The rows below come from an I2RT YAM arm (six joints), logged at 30 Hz.
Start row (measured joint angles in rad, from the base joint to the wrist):
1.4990, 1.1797, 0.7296, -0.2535, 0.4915, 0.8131
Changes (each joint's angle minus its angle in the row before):
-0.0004, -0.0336, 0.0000, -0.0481, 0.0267, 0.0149
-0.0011, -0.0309, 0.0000, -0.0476, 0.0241, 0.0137
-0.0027, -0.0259, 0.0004, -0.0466, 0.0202, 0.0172
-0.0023, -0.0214, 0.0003, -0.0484, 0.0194, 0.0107
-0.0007, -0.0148, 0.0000, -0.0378, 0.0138, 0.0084
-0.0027, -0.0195, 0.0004, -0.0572, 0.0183, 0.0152
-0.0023, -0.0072, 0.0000, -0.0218, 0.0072, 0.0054
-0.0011, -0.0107, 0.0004, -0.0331, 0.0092, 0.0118
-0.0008, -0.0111, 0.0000, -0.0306, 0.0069, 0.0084
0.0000, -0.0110, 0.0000, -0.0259, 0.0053, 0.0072
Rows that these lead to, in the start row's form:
1.4986, 1.1461, 0.7296, -0.3016, 0.5182, 0.8280
1.4975, 1.1152, 0.7296, -0.3492, 0.5423, 0.8417
1.4948, 1.0893, 0.7300, -0.3958, 0.5625, 0.8589
1.4925, 1.0679, 0.7303, -0.4442, 0.5819, 0.8696
1.4918, 1.0531, 0.7303, -0.4820, 0.5957, 0.8780
1.4891, 1.0336, 0.7307, -0.5392, 0.6140, 0.8932
1.4868, 1.0264, 0.7307, -0.5610, 0.6212, 0.8986
1.4857, 1.0157, 0.7311, -0.5941, 0.6304, 0.9104
1.4849, 1.0046, 0.7311, -0.6247, 0.6373, 0.9188
1.4849, 0.9936, 0.7311, -0.6506, 0.6426, 0.9260

